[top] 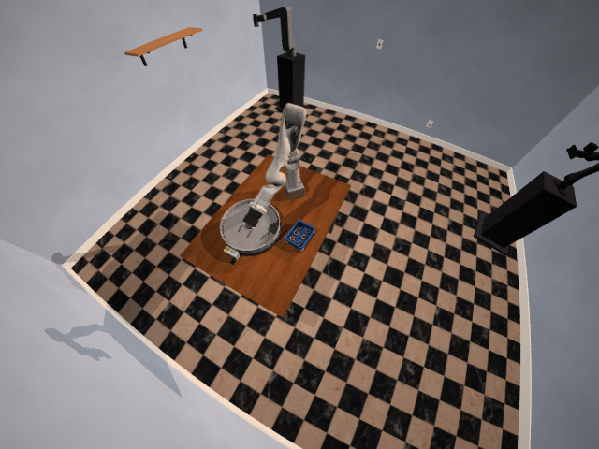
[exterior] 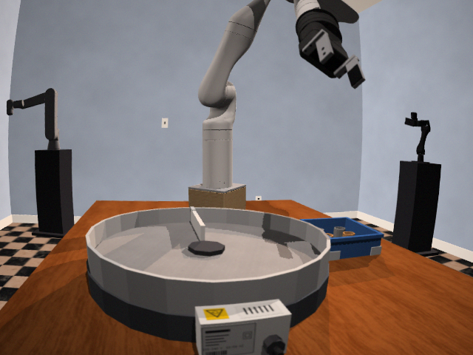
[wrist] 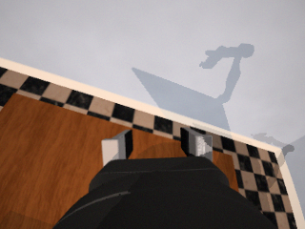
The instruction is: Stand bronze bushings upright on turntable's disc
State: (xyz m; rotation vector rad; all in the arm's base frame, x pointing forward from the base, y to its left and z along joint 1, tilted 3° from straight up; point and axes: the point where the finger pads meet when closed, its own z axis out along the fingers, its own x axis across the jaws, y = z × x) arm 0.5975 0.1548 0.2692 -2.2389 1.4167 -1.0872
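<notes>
Now: hand 310 mm past the blue crate, 140 mm to the right of it and 330 mm above it. Also, from my hand: grey disc: 150 mm behind, 170 mm to the right, 300 mm below.
</notes>
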